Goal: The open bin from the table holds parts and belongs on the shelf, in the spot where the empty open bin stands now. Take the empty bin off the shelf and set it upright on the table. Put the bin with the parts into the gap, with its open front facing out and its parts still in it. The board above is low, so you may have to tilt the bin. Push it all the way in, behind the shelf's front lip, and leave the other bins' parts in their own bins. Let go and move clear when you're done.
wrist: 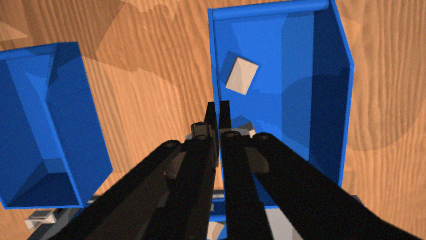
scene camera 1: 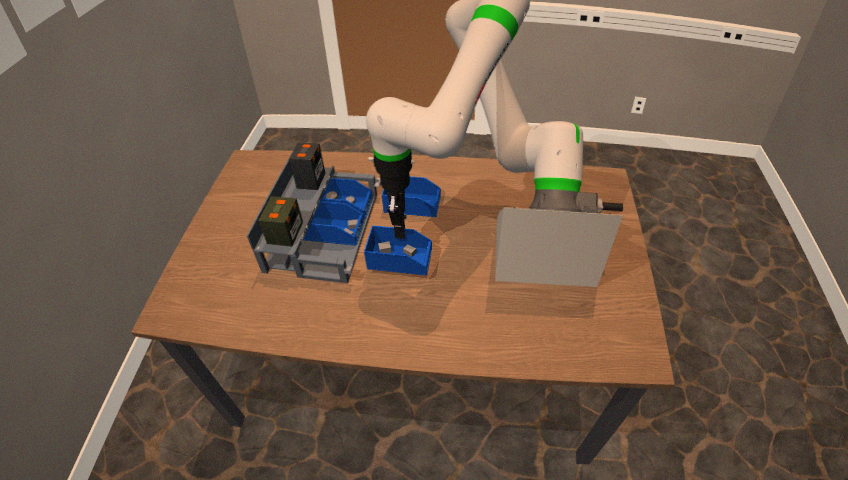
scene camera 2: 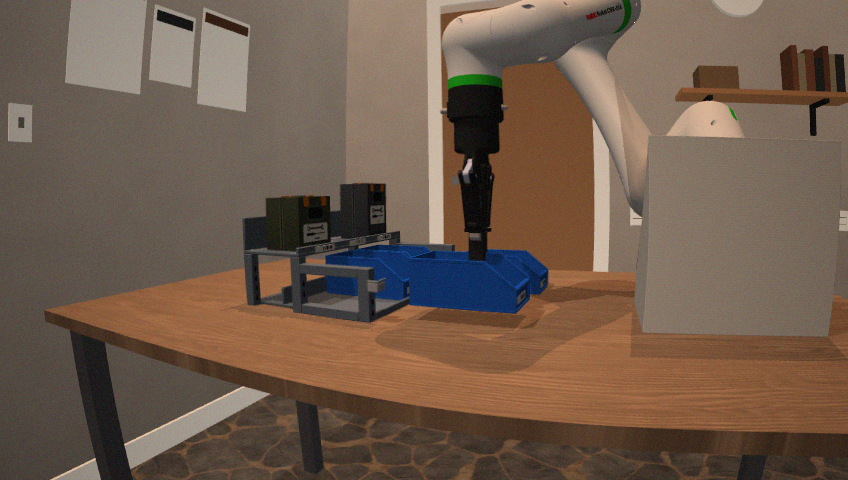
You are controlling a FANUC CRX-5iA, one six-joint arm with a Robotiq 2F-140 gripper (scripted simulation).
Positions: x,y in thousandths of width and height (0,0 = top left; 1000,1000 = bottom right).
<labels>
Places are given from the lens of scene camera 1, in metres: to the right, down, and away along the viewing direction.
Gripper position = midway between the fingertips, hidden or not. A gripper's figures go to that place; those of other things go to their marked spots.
my gripper (scene camera 1: 472,493): -0.07, -0.01, 1.42
grey shelf (scene camera 1: 367,526): -0.34, 0.04, 1.47
</labels>
